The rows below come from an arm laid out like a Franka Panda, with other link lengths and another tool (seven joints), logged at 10 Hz.
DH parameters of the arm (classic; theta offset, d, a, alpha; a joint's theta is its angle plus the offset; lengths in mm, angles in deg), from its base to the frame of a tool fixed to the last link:
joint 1: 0 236.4 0 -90
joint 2: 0 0 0 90
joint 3: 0 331.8 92.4 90
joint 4: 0 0 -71.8 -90
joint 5: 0 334.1 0 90
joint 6: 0 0 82.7 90
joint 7: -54.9 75.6 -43 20.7
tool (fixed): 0 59.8 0 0
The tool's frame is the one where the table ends.
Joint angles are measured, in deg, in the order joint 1, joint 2, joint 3, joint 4, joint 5, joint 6, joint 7. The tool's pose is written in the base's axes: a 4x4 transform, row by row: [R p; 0 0 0 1], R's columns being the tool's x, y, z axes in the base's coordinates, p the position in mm. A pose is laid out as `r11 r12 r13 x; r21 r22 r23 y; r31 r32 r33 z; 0 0 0 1`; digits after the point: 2 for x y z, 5 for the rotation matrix.
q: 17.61, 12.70, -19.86, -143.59, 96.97, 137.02, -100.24
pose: 0.21803 0.97428 0.05686 401.40; 0.65710 -0.18963 0.72956 -11.63; 0.72158 -0.12170 -0.68154 94.33; 0 0 0 1
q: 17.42, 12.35, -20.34, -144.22, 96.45, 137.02, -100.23
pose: 0.22470 0.97281 0.05619 397.11; 0.65842 -0.19409 0.72719 -16.54; 0.71832 -0.12641 -0.68413 94.21; 0 0 0 1
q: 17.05, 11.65, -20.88, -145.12, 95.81, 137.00, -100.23
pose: 0.23210 0.97096 0.05795 391.36; 0.65811 -0.20063 0.72570 -22.72; 0.71625 -0.13030 -0.68557 95.24; 0 0 0 1
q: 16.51, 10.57, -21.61, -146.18, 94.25, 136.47, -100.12
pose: 0.23099 0.97148 0.05349 384.89; 0.65718 -0.19633 0.72772 -29.84; 0.71747 -0.13295 -0.68379 98.02; 0 0 0 1
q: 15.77, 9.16, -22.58, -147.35, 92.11, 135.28, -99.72
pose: 0.22749 0.97262 0.04753 377.72; 0.64964 -0.18795 0.73664 -37.52; 0.72540 -0.13670 -0.67461 102.35; 0 0 0 1
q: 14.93, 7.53, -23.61, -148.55, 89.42, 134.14, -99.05
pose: 0.22342 0.97395 0.03877 369.85; 0.64348 -0.17726 0.74466 -45.92; 0.73213 -0.14142 -0.66632 107.66; 0 0 0 1
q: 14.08, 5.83, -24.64, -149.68, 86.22, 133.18, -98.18
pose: 0.21791 0.97564 0.02543 361.73; 0.64153 -0.16283 0.74962 -54.63; 0.73549 -0.14703 -0.66139 113.30; 0 0 0 1
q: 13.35, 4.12, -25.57, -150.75, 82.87, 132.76, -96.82
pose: 0.21904 0.97566 0.01065 353.33; 0.64344 -0.15264 0.75012 -62.98; 0.73349 -0.15745 -0.66121 118.88; 0 0 0 1
